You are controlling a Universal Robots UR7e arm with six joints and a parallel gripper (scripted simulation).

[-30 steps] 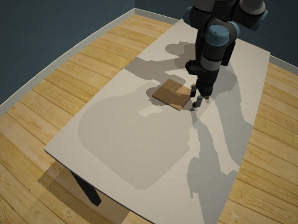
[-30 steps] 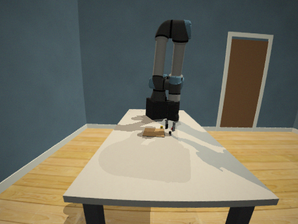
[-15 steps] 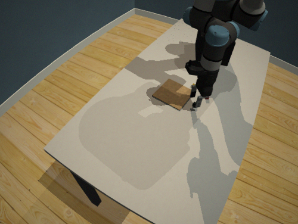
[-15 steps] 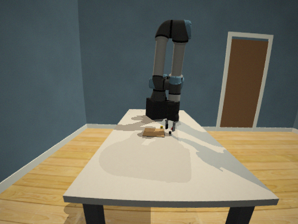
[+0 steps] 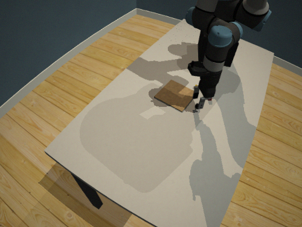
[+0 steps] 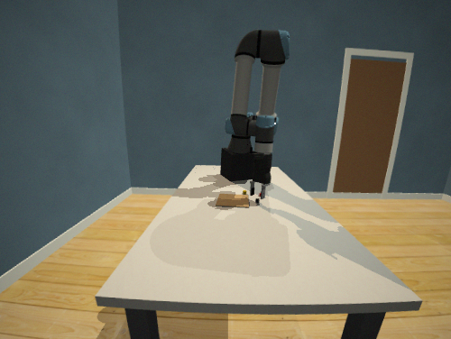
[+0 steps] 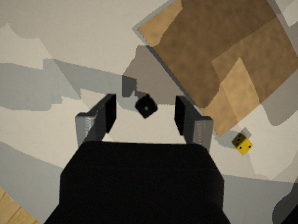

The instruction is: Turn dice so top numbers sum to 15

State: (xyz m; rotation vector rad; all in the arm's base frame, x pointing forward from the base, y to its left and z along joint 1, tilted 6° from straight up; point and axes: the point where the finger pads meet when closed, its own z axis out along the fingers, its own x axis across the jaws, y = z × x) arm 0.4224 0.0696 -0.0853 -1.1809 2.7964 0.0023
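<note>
Right now the black die is 4 cm below my hand. Also, from my hand: yellow die (11 cm behind, 5 cm to the right, 4 cm below); red die (8 cm behind, 3 cm to the left, 4 cm below); brown mat (2 cm behind, 11 cm to the right, 4 cm below).
</note>
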